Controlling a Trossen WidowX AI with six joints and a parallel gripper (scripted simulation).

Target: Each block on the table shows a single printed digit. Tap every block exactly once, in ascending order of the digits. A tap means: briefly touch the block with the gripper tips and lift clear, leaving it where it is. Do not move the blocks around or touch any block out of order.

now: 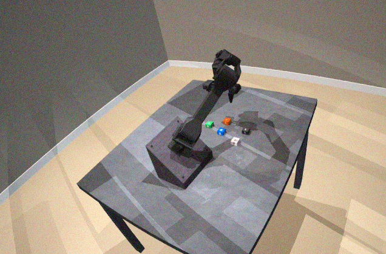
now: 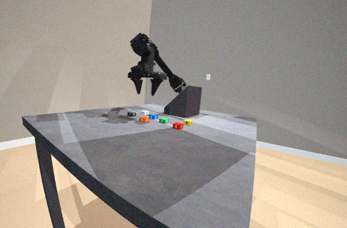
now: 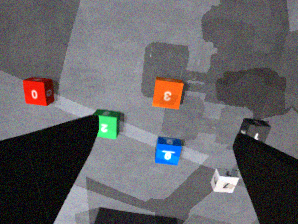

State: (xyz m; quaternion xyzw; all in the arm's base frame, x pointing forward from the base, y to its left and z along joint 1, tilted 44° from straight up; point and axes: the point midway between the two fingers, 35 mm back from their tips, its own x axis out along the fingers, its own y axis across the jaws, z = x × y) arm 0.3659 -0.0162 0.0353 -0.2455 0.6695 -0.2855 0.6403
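The red block lies 17 cm to the left of my gripper tip, 12 cm below it and 2 cm behind it. Also, from my gripper tip: orange block: 12 cm below, 1 cm to the right, 1 cm behind; then blue block: 12 cm below, 9 cm behind, 2 cm to the right; then green block: 12 cm below, 7 cm to the left, 6 cm behind.
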